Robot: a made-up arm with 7 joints.
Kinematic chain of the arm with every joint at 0, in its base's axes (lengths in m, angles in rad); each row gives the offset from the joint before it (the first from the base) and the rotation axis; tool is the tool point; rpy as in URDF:
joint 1: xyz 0 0 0.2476 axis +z
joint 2: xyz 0 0 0 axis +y
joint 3: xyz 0 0 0.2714 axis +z
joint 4: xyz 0.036 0 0 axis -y
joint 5: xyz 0.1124 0 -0.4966 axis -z
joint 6: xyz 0 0 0 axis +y
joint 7: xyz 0.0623 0 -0.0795 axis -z
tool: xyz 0 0 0 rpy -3.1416 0 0
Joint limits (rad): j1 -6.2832..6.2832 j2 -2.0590..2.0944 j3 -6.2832..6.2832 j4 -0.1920..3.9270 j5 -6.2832..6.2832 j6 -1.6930..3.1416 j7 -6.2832..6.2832
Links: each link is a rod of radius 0.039 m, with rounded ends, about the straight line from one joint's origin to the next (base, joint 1, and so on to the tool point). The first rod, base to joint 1, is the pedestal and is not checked.
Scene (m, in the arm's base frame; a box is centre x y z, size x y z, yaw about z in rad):
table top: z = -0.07
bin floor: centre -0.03 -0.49 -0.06 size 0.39 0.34 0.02 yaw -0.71
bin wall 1: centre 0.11 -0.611 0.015 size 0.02 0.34 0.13 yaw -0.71
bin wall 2: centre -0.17 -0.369 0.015 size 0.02 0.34 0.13 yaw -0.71
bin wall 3: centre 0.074 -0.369 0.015 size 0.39 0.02 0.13 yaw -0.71
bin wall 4: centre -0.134 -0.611 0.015 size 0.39 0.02 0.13 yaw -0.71
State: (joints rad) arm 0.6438 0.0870 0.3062 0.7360 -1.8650 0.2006 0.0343
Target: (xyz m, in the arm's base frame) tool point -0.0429 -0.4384 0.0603
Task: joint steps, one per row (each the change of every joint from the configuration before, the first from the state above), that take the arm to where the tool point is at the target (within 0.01 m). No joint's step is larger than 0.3 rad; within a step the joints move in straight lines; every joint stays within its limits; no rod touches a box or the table.
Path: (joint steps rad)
1: -0.2553 -0.0933 -0.2205 -0.0370 -0.0202 -0.0262 0.0000
2: -0.2553 -0.0933 -0.2206 -0.0371 -0.0203 -0.0261 0.0000
3: -0.2552 -0.0933 -0.2205 -0.0370 -0.0202 -0.0262 0.0000
4: -0.2553 -0.0933 -0.2205 -0.0370 -0.0203 -0.0261 0.0000
5: -0.2553 -0.0933 -0.2205 -0.0371 -0.0202 -0.0262 0.0000
6: -0.2553 -0.0933 -0.2206 -0.0370 -0.0202 -0.0262 0.0000
7: 0.1254 0.2849 -0.0264 0.0381 0.0254 0.1376 0.0000
8: 0.1253 0.2849 -0.0264 0.0380 0.0255 0.1376 0.0000

